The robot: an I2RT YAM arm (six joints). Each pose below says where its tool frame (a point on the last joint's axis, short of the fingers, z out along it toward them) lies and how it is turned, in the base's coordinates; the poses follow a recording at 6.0 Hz.
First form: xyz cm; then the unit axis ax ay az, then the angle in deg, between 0 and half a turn.
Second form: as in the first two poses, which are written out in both.
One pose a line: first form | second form
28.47 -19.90 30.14 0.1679 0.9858 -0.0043 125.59 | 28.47 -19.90 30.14 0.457 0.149 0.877 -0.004
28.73 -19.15 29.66 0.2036 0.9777 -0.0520 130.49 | 28.73 -19.15 29.66 0.419 0.185 0.888 -0.047
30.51 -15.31 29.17 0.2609 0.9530 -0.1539 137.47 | 30.51 -15.31 29.17 0.363 0.243 0.888 -0.143
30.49 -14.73 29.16 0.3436 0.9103 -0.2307 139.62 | 30.49 -14.73 29.16 0.345 0.322 0.854 -0.217
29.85 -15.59 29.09 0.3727 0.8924 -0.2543 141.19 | 29.85 -15.59 29.09 0.332 0.352 0.842 -0.240
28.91 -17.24 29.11 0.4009 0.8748 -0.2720 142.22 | 28.91 -17.24 29.11 0.324 0.379 0.828 -0.257
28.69 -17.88 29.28 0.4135 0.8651 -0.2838 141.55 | 28.69 -17.88 29.28 0.329 0.390 0.817 -0.268
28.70 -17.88 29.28 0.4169 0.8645 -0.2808 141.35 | 28.70 -17.88 29.28 0.331 0.393 0.816 -0.265
